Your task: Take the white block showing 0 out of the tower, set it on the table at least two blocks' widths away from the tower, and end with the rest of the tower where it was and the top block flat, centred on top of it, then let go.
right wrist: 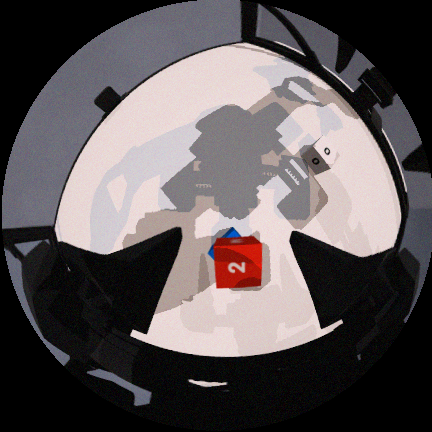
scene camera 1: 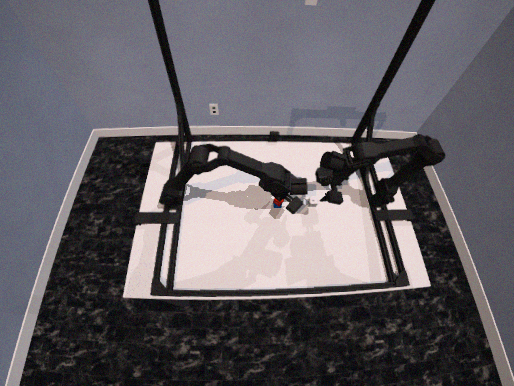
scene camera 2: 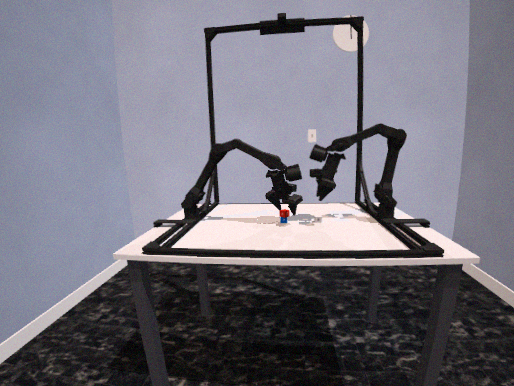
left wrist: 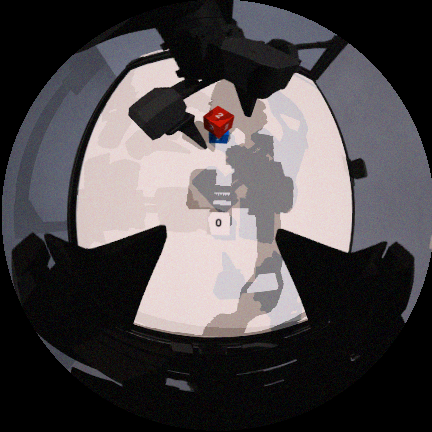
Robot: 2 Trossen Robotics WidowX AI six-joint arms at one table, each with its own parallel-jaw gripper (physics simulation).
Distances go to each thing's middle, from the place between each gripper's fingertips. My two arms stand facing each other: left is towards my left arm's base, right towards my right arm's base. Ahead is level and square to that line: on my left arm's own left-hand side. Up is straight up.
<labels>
I see my right gripper 1 cm to the left of the red block showing 2 [right wrist: 237, 260] and 1 cm short of it.
My left gripper is now 16 cm to the left of the red block showing 2, 7 cm above it and 1 cm short of it.
</labels>
